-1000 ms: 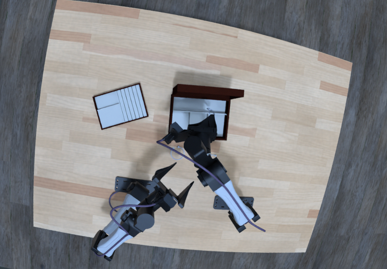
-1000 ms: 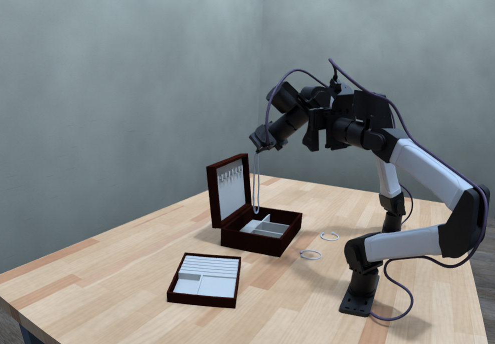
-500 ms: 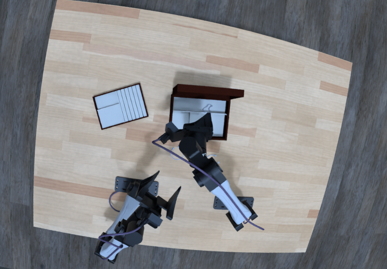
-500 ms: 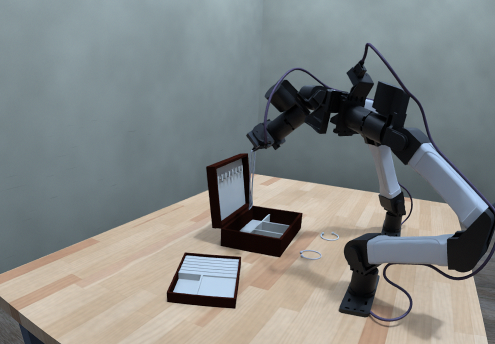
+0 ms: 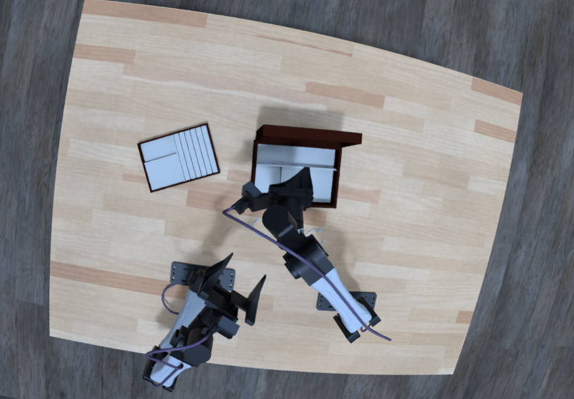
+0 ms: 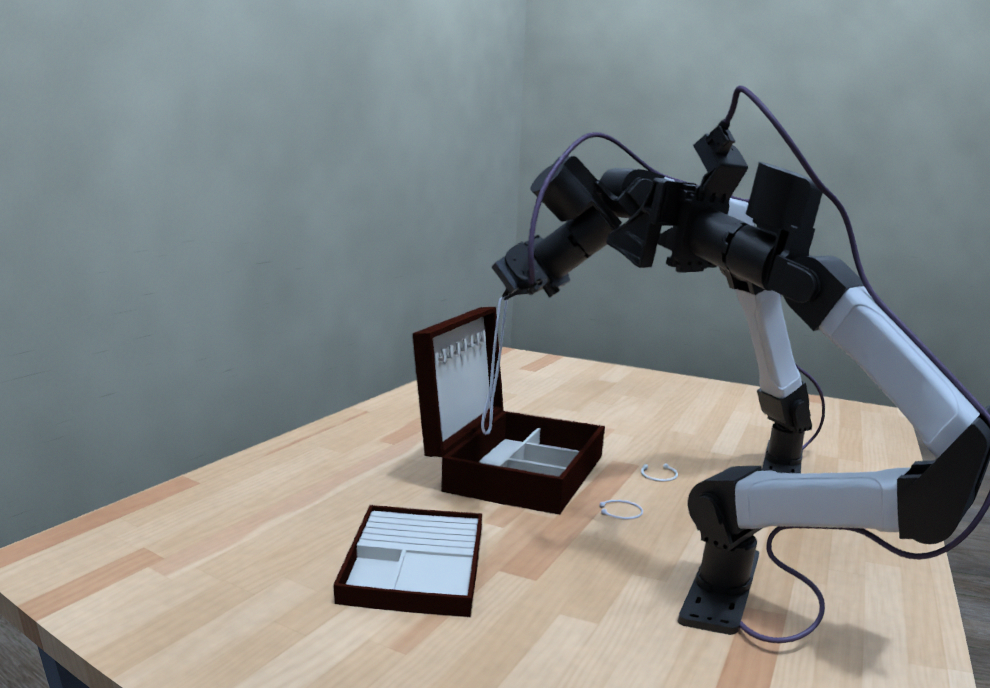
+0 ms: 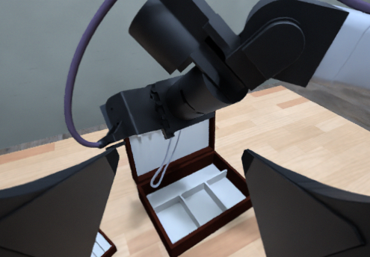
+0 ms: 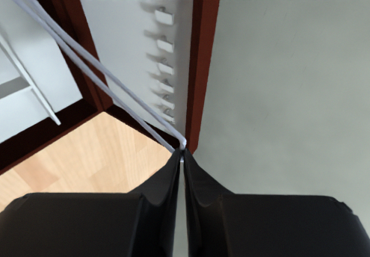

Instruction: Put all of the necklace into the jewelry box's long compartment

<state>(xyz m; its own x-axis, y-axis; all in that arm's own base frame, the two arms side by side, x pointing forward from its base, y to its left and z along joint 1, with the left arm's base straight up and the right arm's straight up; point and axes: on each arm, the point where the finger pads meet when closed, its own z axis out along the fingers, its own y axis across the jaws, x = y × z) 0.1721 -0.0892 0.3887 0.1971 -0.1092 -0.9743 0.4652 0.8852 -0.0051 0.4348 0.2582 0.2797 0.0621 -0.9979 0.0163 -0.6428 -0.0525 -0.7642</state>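
Observation:
Right now the jewelry box is 160 mm below my right hand, 20 mm to the right of it and 20 mm behind it. From my right hand the other things lie so: divided tray (320 mm to the left, 270 mm below, 60 mm behind).

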